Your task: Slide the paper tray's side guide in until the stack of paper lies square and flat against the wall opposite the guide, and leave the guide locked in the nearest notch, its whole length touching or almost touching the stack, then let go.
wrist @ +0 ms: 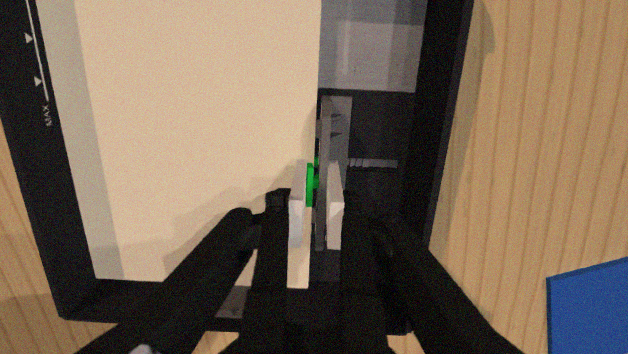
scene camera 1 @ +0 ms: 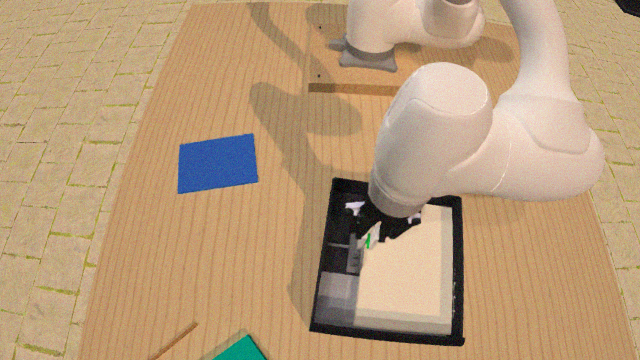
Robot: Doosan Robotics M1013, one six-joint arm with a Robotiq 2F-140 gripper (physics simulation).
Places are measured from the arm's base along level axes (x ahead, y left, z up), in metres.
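Pixels of known places: gripper, fingertip midpoint: (wrist: pixel 316 178) (scene camera 1: pixel 364 242); arm's base, origin of the base link: (scene camera 1: pixel 368 53).
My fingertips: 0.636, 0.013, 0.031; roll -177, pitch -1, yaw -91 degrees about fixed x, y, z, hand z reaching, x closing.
Ahead of a thing's pixels: the offset from my fingertips to its middle, as dx, dy, dz. "*": to the spot under its first point.
The paper stack @[+0.028, +0.107, -0.036] (scene camera 1: pixel 400 285) (wrist: pixel 200 100) lies in the black tray @[* +0.043, +0.211, +0.005] (scene camera 1: pixel 458 270) (wrist: pixel 45 200). A greyish band runs along its edge at the wall marked MAX, and no clear gap shows there. The grey side guide @[-0.002, +0.005, -0.020] (scene camera 1: pixel 354 257) (wrist: pixel 325 135) stands upright along the stack's opposite edge. A thin dark line shows between them in the wrist view; contact is hard to tell. My gripper (scene camera 1: pixel 372 238) (wrist: pixel 316 178) is shut on the guide and its green tab @[-0.002, +0.005, +0.010] (scene camera 1: pixel 368 241) (wrist: pixel 310 185). The pale fingers hide part of the guide, and the locked state does not show.
The notched track @[* -0.004, -0.053, -0.060] (scene camera 1: pixel 337 245) (wrist: pixel 372 163) runs from the guide toward the near tray wall. A blue plate @[-0.177, -0.389, -0.062] (scene camera 1: pixel 218 164) (wrist: pixel 587 310) lies on the table beside the tray. A green plate @[* +0.258, -0.223, -0.048] (scene camera 1: pixel 242 351) and a thin brown stick @[+0.289, -0.393, -0.062] (scene camera 1: pixel 175 340) lie at the scene view's lower left.
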